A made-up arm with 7 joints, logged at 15 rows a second.
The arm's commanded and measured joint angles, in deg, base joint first. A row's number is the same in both.
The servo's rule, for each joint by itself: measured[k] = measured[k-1] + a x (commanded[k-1-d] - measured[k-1]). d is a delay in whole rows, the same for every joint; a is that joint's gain. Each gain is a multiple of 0.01, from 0.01 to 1. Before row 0 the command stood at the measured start. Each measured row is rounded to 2 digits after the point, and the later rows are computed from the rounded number. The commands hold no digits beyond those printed.
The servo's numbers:
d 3
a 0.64 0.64 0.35 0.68 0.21 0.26 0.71
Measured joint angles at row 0:
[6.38 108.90 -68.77 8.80 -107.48 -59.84 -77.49]
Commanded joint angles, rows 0 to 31:
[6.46 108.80 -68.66 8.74 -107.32 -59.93 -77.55]
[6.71 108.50 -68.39 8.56 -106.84 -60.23 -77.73]
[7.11 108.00 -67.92 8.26 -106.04 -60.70 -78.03]
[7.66 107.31 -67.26 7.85 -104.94 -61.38 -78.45]
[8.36 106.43 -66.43 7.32 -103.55 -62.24 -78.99]
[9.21 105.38 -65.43 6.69 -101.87 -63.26 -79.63]
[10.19 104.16 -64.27 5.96 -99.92 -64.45 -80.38]
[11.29 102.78 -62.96 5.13 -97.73 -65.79 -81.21]
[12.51 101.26 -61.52 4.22 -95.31 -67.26 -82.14]
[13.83 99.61 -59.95 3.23 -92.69 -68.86 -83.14]
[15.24 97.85 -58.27 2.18 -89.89 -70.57 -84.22]
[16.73 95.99 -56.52 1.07 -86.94 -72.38 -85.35]
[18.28 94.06 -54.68 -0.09 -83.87 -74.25 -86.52]
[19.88 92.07 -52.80 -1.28 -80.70 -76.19 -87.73]
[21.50 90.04 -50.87 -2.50 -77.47 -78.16 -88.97]
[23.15 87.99 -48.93 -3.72 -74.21 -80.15 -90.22]
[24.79 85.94 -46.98 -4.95 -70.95 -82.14 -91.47]
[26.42 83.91 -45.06 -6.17 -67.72 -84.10 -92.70]
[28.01 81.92 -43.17 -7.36 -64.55 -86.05 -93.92]
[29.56 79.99 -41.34 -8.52 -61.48 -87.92 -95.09]
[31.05 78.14 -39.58 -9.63 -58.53 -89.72 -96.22]
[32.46 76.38 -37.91 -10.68 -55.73 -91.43 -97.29]
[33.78 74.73 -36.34 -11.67 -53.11 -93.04 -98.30]
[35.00 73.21 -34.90 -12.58 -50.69 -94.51 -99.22]
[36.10 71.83 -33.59 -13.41 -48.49 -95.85 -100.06]
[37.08 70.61 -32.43 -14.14 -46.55 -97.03 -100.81]
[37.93 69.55 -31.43 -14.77 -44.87 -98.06 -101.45]
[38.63 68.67 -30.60 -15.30 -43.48 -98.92 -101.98]
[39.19 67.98 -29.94 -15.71 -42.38 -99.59 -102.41]
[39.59 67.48 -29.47 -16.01 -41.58 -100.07 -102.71]
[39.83 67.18 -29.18 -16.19 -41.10 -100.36 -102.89]
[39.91 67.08 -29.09 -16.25 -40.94 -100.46 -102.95]
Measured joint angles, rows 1 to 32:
[6.38 108.90 -68.77 8.80 -107.48 -59.84 -77.49]
[6.38 108.90 -68.77 8.80 -107.48 -59.84 -77.49]
[6.38 108.90 -68.77 8.80 -107.48 -59.84 -77.49]
[6.43 108.84 -68.73 8.76 -107.45 -59.86 -77.53]
[6.61 108.62 -68.61 8.62 -107.32 -59.96 -77.67]
[6.93 108.22 -68.37 8.38 -107.05 -60.15 -77.93]
[7.40 107.64 -67.98 8.02 -106.61 -60.47 -78.30]
[8.01 106.87 -67.44 7.54 -105.97 -60.93 -78.79]
[8.78 105.92 -66.74 6.96 -105.11 -61.54 -79.39]
[9.68 104.79 -65.88 6.28 -104.02 -62.30 -80.09]
[10.71 103.50 -64.86 5.50 -102.70 -63.21 -80.89]
[11.86 102.07 -63.69 4.63 -101.15 -64.26 -81.78]
[13.12 100.50 -62.38 3.68 -99.37 -65.46 -82.75]
[14.48 98.80 -60.94 2.66 -97.38 -66.79 -83.79]
[15.92 97.00 -59.39 1.58 -95.19 -68.24 -84.90]
[17.43 95.12 -57.74 0.44 -92.81 -69.80 -86.05]
[19.00 93.17 -56.01 -0.73 -90.27 -71.46 -87.24]
[20.60 91.17 -54.21 -1.93 -87.58 -73.20 -88.47]
[22.23 89.13 -52.36 -3.15 -84.77 -75.01 -89.71]
[23.87 87.09 -50.48 -4.37 -81.87 -76.86 -90.96]
[25.50 85.05 -48.58 -5.59 -78.90 -78.74 -92.20]
[27.11 83.05 -46.69 -6.79 -75.89 -80.64 -93.42]
[28.68 81.09 -44.82 -7.97 -72.86 -82.53 -94.61]
[30.20 79.20 -42.99 -9.10 -69.85 -84.40 -95.75]
[31.65 77.40 -41.21 -10.17 -66.88 -86.23 -96.84]
[33.01 75.69 -39.51 -11.19 -63.99 -88.00 -97.88]
[34.28 74.10 -37.90 -12.14 -61.20 -89.69 -98.83]
[35.44 72.65 -36.39 -13.00 -58.53 -91.29 -99.70]
[36.49 71.34 -35.00 -13.78 -56.01 -92.78 -100.49]
[37.41 70.19 -33.75 -14.45 -53.67 -94.15 -101.17]
[38.19 69.22 -32.65 -15.03 -51.53 -95.39 -101.75]
[38.83 68.43 -31.70 -15.49 -49.61 -96.48 -102.22]

